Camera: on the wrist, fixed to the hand. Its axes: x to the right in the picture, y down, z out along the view.
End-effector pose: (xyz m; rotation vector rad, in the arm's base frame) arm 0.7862 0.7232 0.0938 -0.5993 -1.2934 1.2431
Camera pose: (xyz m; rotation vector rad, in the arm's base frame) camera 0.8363 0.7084 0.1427 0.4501 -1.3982 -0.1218
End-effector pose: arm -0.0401 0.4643 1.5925 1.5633 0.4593 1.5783
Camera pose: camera -0.0488 0.5072 1.5359 0.6920 1.0916 0.2612
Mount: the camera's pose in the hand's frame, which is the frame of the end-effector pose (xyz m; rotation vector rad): -0.0043 -0.0650 -0.0296 -0.1339 -0.1279 -1.5672
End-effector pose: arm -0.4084 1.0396 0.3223 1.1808 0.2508 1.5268
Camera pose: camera -0.3913 1.0710 0.2603 0.5850 0.7417 0.0787
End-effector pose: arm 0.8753 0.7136 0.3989 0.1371 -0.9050 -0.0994
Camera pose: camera 0.8942 0.6524 0.3671 0.6969 -0.7250 -1.6278
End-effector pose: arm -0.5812 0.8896 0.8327 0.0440 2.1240 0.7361
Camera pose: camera -0.5860 0.8203 0.8155 -1.4059 1.3423 -0.1085
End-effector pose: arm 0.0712 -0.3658 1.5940 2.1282 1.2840 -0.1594
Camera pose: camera 0.0087 -0.3313 1.5893 0.5511 2.4386 -0.7729
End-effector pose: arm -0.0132 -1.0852 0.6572 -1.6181 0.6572 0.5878
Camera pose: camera 0.0299 -1.1072 0.7099 -1.6710 -0.8016 -0.4440
